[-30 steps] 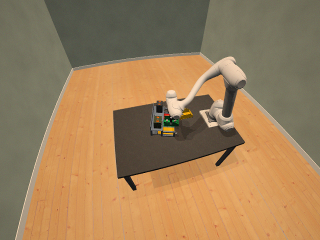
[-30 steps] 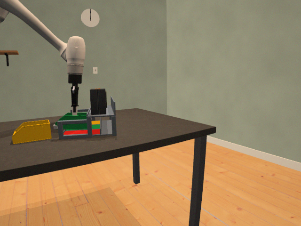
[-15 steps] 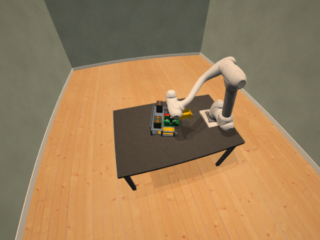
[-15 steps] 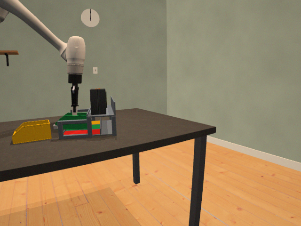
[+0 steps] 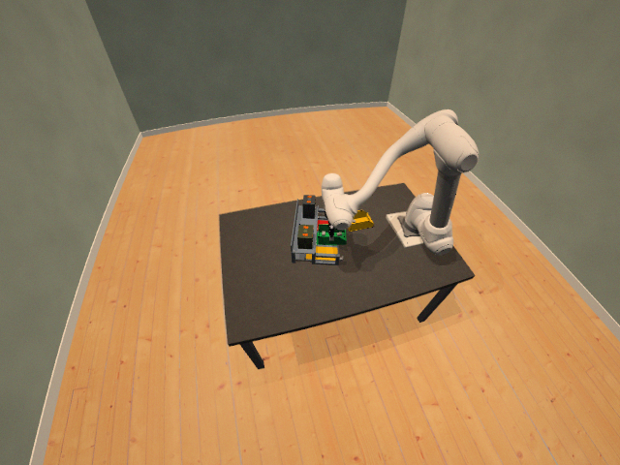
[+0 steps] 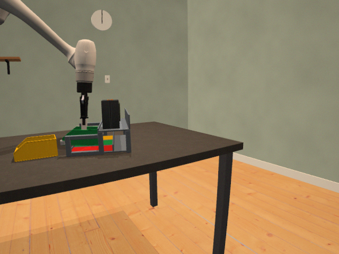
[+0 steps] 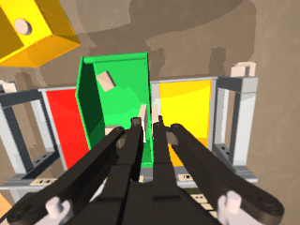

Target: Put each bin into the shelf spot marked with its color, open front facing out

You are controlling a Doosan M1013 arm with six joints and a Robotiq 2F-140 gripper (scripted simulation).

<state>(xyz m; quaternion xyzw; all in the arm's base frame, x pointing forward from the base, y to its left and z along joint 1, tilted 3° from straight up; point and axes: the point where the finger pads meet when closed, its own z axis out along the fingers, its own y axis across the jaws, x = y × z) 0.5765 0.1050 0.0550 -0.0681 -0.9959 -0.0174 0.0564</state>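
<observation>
Now: the green bin 5 cm to the right of my hand, 5 cm below it and 1 cm behind it. From my hand the other things lie so: yellow bin 21 cm behind, 17 cm to the right, 6 cm below.
</observation>
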